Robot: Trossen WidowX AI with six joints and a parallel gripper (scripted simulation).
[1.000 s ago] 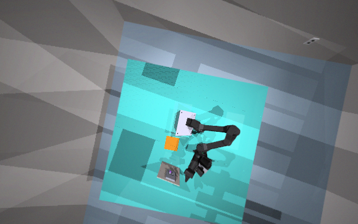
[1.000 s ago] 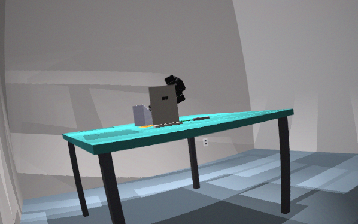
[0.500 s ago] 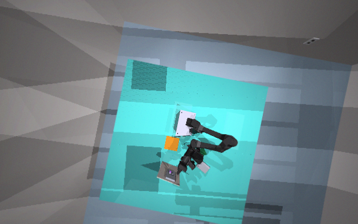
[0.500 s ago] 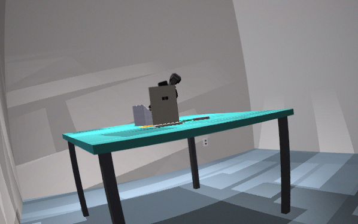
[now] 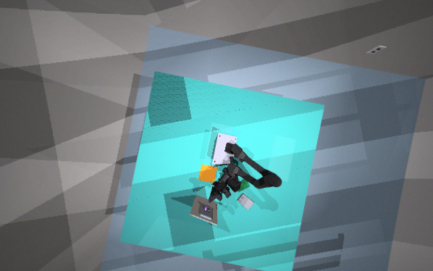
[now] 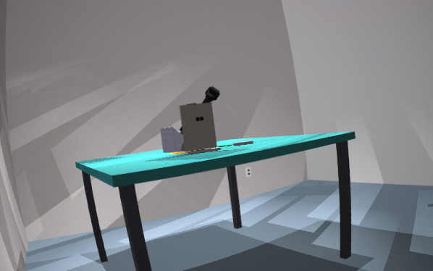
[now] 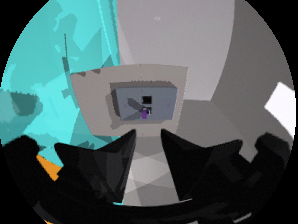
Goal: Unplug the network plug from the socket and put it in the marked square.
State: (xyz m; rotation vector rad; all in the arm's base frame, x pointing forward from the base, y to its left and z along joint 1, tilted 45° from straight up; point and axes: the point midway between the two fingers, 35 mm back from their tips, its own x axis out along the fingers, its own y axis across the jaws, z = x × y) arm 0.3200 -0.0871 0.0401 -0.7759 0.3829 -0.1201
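The network plug lies 6 cm ahead of my gripper tip and 1 cm to the right of it. From my gripper tip the other things lie so: green patch (9 cm behind, 23 cm to the left, 16 cm below); then grey upright panel (8 cm ahead, 1 cm to the right, 6 cm below); then orange marked square (12 cm behind, 5 cm to the right, 16 cm below).
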